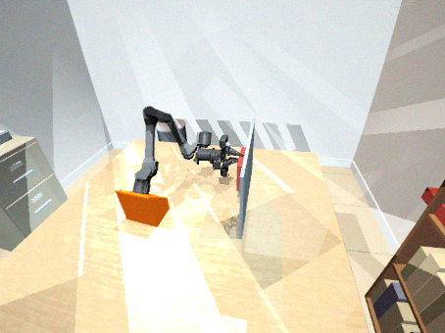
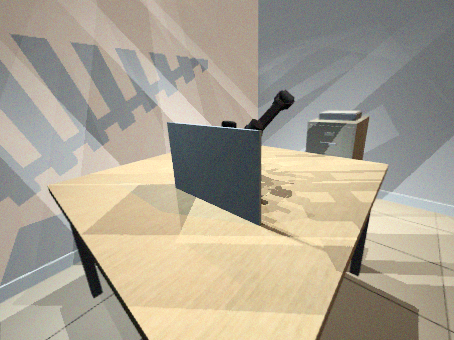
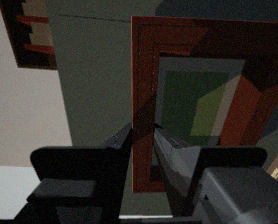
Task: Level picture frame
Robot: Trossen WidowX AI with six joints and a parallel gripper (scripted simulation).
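The red picture frame lies 5 cm below my gripper tip and 1 cm to the right of it. The rest, counted from my gripper tip: pale blue wall panel: 6 cm below, 2 cm to the right, 2 cm ahead.
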